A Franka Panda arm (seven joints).
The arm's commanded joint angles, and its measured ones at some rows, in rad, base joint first. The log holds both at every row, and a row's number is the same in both.
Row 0, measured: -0.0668, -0.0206, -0.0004, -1.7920, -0.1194, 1.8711, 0.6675
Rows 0 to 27, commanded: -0.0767, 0.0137, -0.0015, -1.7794, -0.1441, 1.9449, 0.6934; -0.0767, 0.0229, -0.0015, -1.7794, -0.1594, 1.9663, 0.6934; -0.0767, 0.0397, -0.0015, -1.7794, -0.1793, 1.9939, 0.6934; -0.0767, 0.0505, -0.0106, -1.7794, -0.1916, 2.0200, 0.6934; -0.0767, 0.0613, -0.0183, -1.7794, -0.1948, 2.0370, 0.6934; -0.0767, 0.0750, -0.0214, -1.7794, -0.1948, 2.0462, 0.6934; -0.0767, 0.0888, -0.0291, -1.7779, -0.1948, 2.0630, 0.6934; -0.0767, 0.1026, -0.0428, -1.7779, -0.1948, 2.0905, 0.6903; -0.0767, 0.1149, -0.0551, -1.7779, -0.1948, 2.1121, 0.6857; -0.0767, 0.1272, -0.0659, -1.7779, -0.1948, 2.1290, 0.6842; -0.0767, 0.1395, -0.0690, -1.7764, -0.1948, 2.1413, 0.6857; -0.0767, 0.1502, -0.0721, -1.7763, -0.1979, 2.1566, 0.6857; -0.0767, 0.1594, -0.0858, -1.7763, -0.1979, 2.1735, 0.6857; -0.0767, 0.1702, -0.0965, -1.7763, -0.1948, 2.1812, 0.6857; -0.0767, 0.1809, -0.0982, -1.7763, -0.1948, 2.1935, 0.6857; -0.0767, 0.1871, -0.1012, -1.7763, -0.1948, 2.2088, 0.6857; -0.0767, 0.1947, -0.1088, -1.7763, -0.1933, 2.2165, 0.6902; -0.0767, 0.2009, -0.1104, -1.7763, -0.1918, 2.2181, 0.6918; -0.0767, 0.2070, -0.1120, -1.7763, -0.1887, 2.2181, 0.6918; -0.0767, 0.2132, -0.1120, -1.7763, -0.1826, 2.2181, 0.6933; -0.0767, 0.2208, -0.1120, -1.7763, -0.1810, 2.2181, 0.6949; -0.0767, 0.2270, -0.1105, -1.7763, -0.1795, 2.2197, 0.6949; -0.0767, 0.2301, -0.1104, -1.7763, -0.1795, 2.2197, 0.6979; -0.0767, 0.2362, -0.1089, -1.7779, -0.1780, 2.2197, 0.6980; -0.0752, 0.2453, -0.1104, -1.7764, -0.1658, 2.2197, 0.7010; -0.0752, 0.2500, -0.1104, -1.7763, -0.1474, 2.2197, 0.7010; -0.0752, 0.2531, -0.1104, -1.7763, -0.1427, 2.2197, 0.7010; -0.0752, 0.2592, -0.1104, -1.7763, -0.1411, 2.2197, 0.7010
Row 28, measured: -0.0777, 0.2351, -0.1110, -1.7920, -0.1576, 2.2084, 0.6754
